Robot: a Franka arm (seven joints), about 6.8 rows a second.
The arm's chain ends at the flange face. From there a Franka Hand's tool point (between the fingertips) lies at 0.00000 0.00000 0.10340 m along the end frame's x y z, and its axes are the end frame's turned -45 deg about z.
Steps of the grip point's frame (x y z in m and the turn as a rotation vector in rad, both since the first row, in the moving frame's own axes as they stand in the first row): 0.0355 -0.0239 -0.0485 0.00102 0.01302 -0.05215; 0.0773 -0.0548 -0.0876 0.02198 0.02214 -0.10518; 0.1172 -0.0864 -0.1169 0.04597 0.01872 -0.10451; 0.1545 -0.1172 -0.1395 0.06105 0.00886 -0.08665; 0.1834 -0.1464 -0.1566 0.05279 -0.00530 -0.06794; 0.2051 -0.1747 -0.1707 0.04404 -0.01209 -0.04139; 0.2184 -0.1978 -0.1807 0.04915 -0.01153 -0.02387
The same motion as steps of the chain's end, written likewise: 0.0074 -0.0410 -0.0485 0.00993 0.00849 -0.05215; 0.0161 -0.0902 -0.0875 0.03120 0.00011 -0.10518; 0.0240 -0.1394 -0.1168 0.04574 -0.01927 -0.10451; 0.0304 -0.1872 -0.1393 0.04943 -0.03690 -0.08665; 0.0305 -0.2299 -0.1565 0.03358 -0.04108 -0.06794; 0.0256 -0.2663 -0.1706 0.02259 -0.03969 -0.04139; 0.0190 -0.2916 -0.1806 0.02660 -0.04291 -0.02387
